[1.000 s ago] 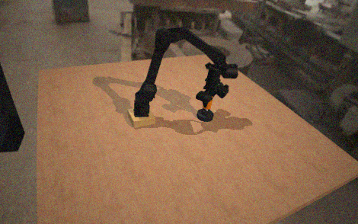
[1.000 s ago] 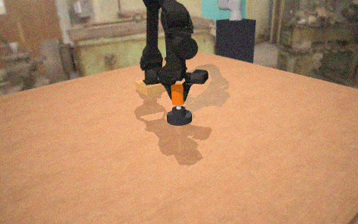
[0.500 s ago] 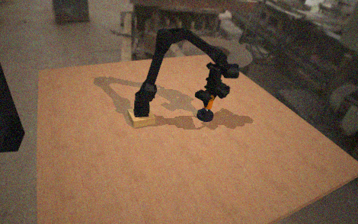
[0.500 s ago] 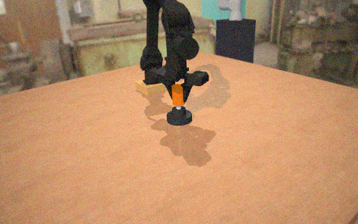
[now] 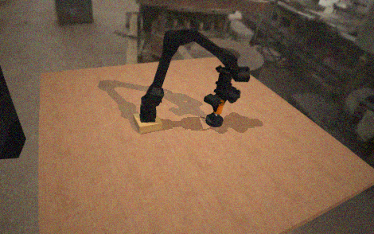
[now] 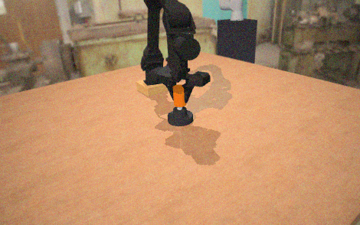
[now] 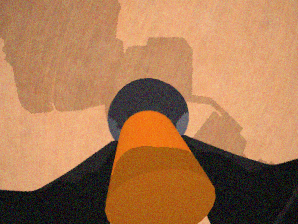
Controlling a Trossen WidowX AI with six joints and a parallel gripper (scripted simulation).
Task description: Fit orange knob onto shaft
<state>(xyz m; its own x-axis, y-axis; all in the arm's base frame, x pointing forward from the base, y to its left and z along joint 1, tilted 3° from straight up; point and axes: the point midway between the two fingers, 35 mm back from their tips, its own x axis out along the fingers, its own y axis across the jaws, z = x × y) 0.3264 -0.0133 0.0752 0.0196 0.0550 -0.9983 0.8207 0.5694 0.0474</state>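
Now: the round pedestal 4 cm below my gripper tip. From my gripper tip the other things lie so: orange knob (3 cm above).
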